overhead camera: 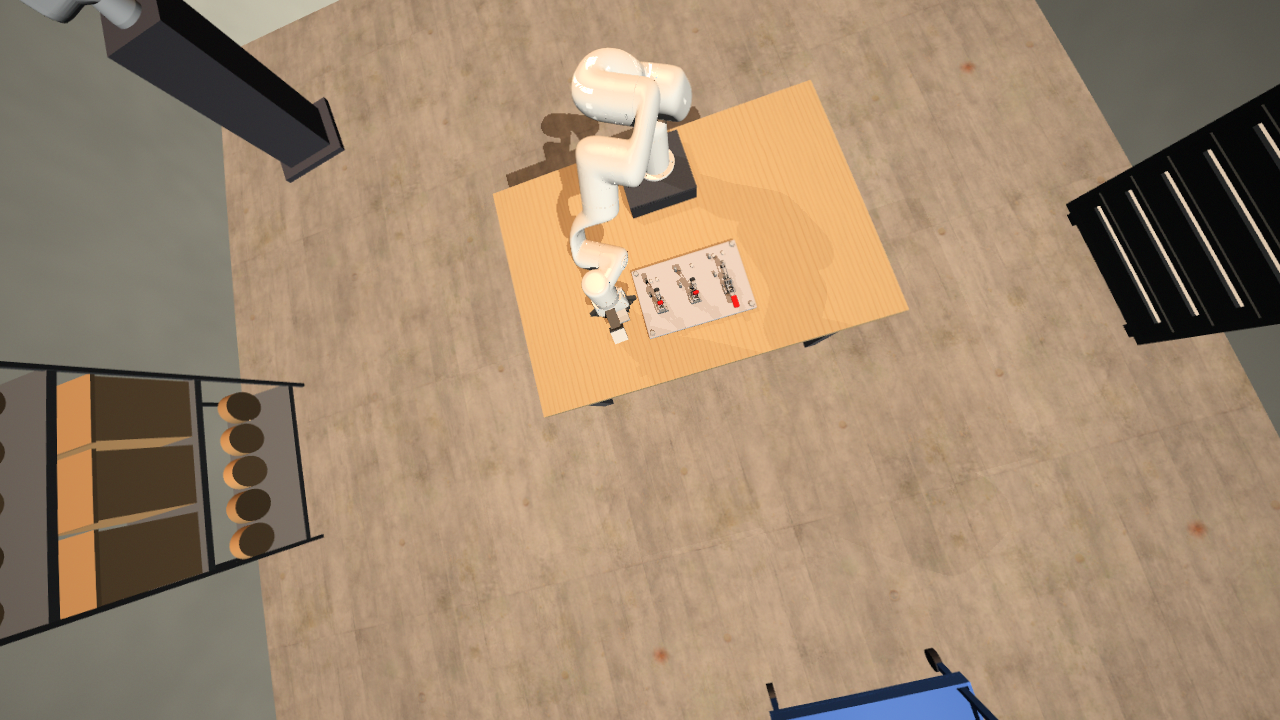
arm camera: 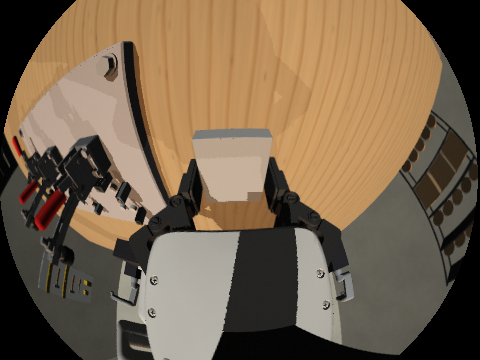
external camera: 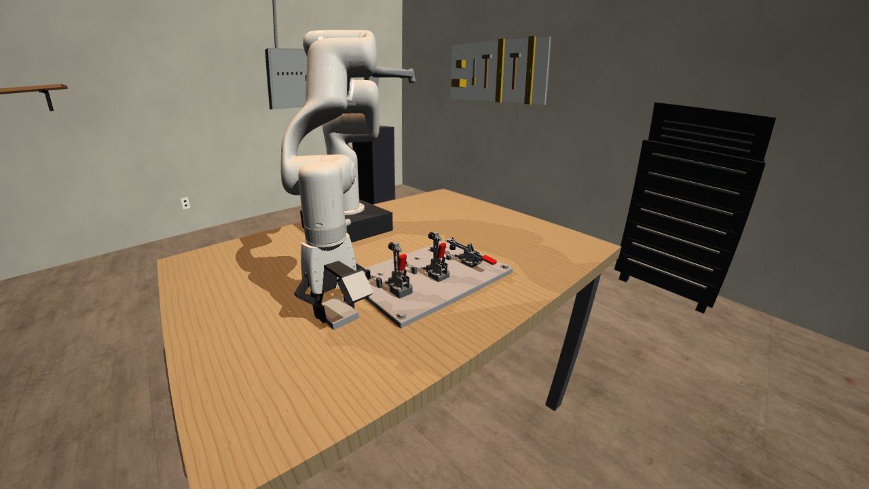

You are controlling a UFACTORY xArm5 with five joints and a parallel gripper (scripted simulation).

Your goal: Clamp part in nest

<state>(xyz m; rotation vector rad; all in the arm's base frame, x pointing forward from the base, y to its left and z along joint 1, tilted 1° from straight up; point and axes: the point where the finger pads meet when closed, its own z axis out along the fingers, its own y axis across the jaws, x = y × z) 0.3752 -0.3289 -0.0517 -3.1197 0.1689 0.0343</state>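
My hand is 250 mm to the right of the grey fixture plate, 50 mm short of it and 10 mm above it. The rest, counted from my hand: flat part 10 mm below.
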